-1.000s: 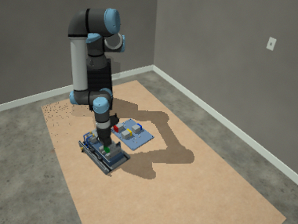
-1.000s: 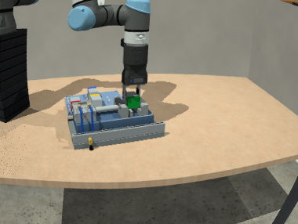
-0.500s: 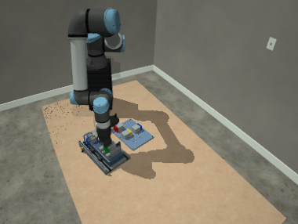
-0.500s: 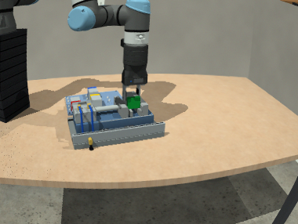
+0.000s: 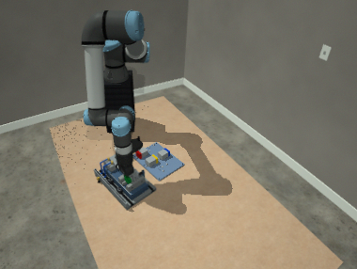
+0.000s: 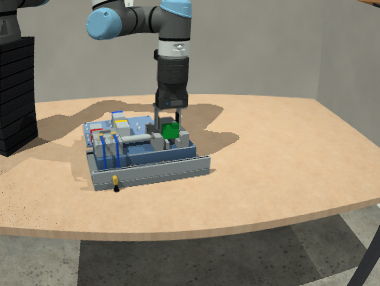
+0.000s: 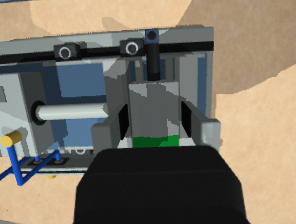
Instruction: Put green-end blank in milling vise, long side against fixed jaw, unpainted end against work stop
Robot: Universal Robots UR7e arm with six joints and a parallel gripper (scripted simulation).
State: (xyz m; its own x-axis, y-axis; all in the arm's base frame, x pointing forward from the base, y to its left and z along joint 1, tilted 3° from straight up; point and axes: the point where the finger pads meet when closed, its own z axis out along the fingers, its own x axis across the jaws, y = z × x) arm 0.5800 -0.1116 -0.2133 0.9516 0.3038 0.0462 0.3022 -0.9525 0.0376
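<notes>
My hand is 2 cm above the green-ended blank. Round my hand: piston rod 8 cm behind, 3 cm to the right, 4 cm below; work stop rod 1 cm behind, 4 cm to the left, 3 cm below; fixed jaw 3 cm ahead, 1 cm to the left, 4 cm below.
</notes>
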